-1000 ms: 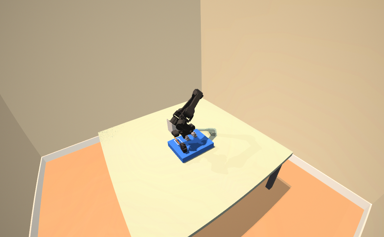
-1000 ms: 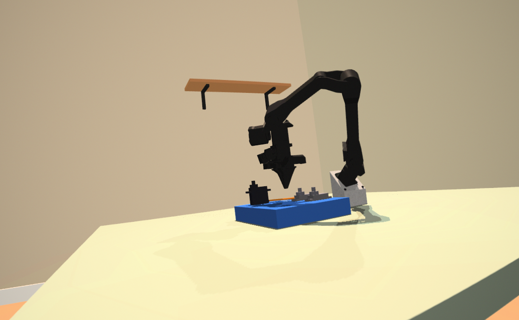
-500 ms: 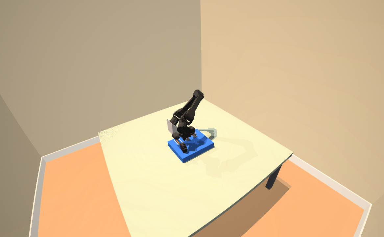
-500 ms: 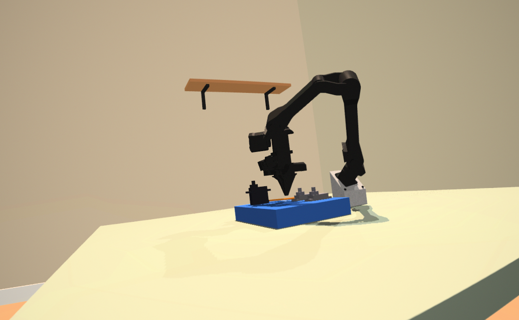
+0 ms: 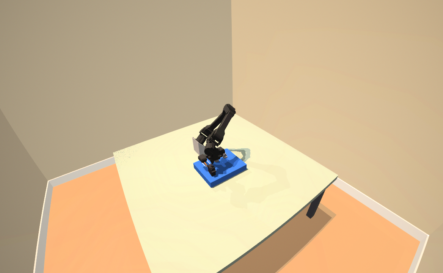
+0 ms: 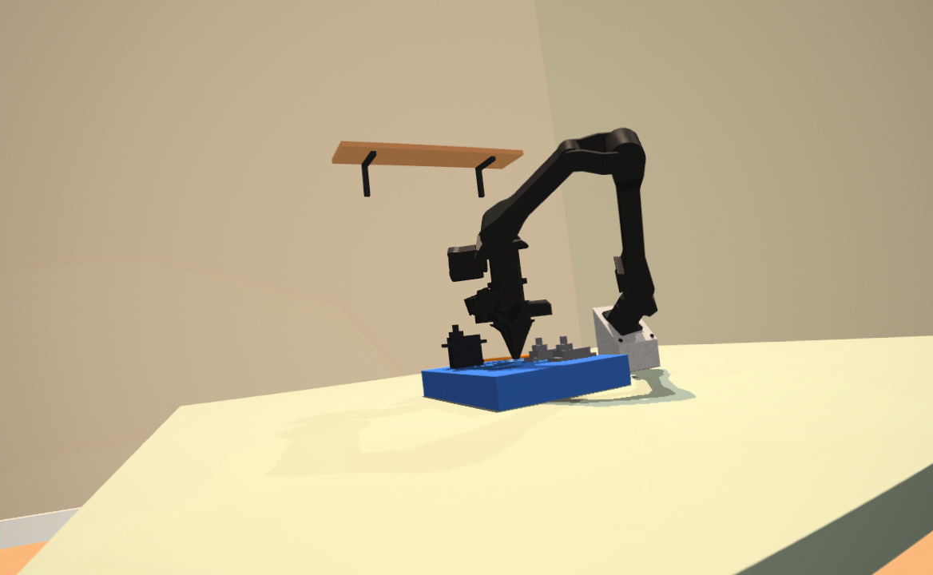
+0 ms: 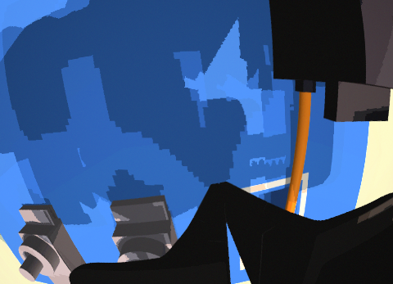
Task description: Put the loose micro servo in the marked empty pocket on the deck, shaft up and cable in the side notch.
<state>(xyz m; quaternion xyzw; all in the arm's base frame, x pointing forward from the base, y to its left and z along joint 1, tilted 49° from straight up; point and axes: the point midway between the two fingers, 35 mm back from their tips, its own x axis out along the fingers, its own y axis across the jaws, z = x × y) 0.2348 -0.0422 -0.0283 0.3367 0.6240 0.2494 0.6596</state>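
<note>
Now: the blue deck 7 cm ahead of my gripper tip, 4 cm to the left of it and 3 cm below it.
</note>
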